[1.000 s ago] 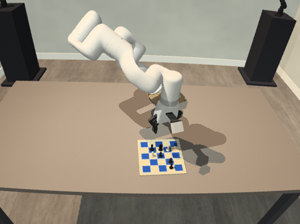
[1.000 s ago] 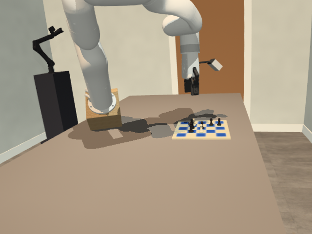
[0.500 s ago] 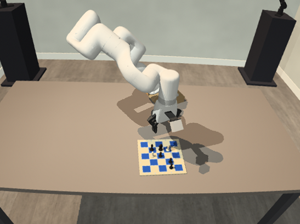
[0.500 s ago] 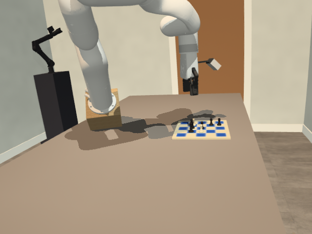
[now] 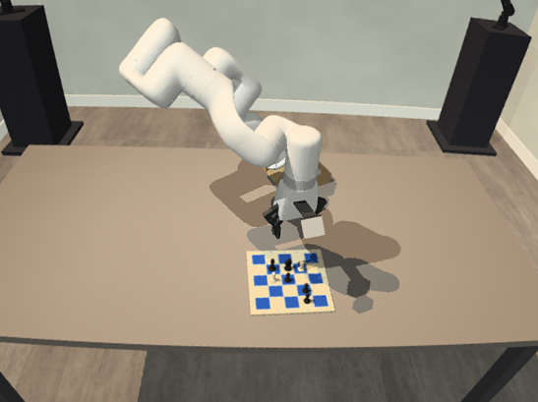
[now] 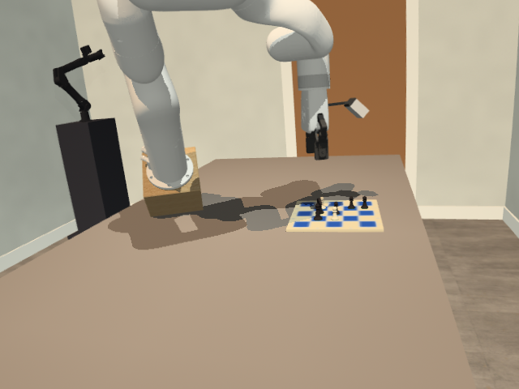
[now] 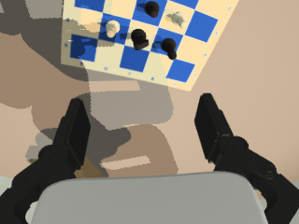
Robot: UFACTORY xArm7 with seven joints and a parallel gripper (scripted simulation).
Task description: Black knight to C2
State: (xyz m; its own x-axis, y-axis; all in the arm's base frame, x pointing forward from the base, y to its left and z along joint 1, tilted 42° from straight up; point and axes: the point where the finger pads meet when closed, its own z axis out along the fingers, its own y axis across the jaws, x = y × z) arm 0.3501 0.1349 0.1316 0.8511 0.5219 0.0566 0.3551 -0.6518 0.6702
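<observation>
The dark chess piece is 14 cm below my hand. Also, from my hand: blue-and-cream chessboard 4 cm ahead, 16 cm below; then black piece 4 cm to the right, 14 cm below.
</observation>
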